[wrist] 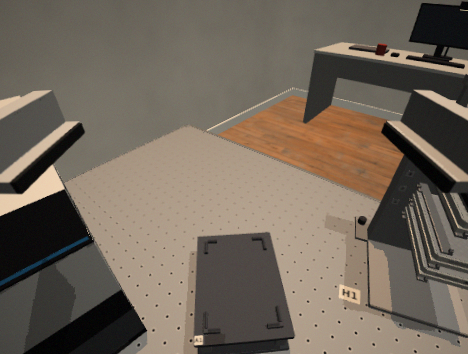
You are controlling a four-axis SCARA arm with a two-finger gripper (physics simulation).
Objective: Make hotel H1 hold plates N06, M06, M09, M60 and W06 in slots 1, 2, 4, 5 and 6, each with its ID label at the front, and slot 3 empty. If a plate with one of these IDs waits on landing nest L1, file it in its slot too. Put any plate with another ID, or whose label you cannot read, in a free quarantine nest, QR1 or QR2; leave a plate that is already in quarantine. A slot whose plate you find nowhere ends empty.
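My gripper (233, 108) is open, with one finger at the left edge and one at the right edge of the wrist view and no plate between them. Hotel H1 (393, 212) stands at the right, partly behind the right finger and cut off by the frame edge. Several of its slot shelves (434, 257) show at an angle; I cannot make out a plate or an ID label on them. The H1 sign (349, 294) lies on the deck in front. L1, QR1 and QR2 do not show in this view.
A dark raised nest (241, 287) with four corner brackets and a small tag stands at lower centre, bearing no plate. A black and grey instrument (45, 230) with a blue stripe fills the lower left. The perforated deck (175, 180) ends before a wooden floor and a desk (320, 75).
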